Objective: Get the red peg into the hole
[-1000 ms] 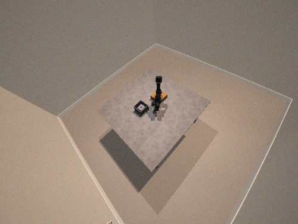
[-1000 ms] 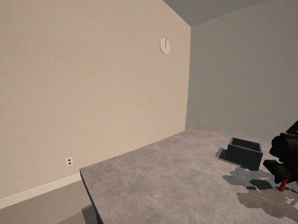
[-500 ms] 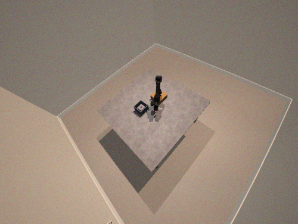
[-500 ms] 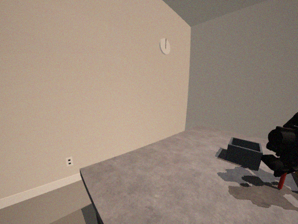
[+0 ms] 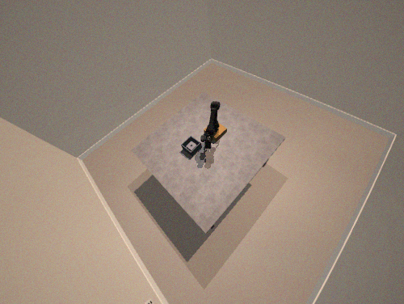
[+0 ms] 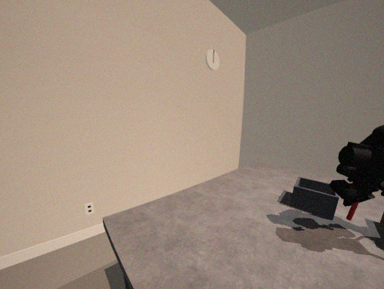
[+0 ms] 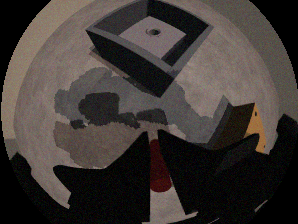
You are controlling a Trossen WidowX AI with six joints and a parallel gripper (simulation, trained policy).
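My gripper tip is 15 cm to the left of the light plate, 8 cm short of it and 5 cm above it. Also, from my gripper tip: dark box (15 cm to the right, 8 cm ahead, 7 cm below); then red peg (2 cm to the left, 2 cm behind).
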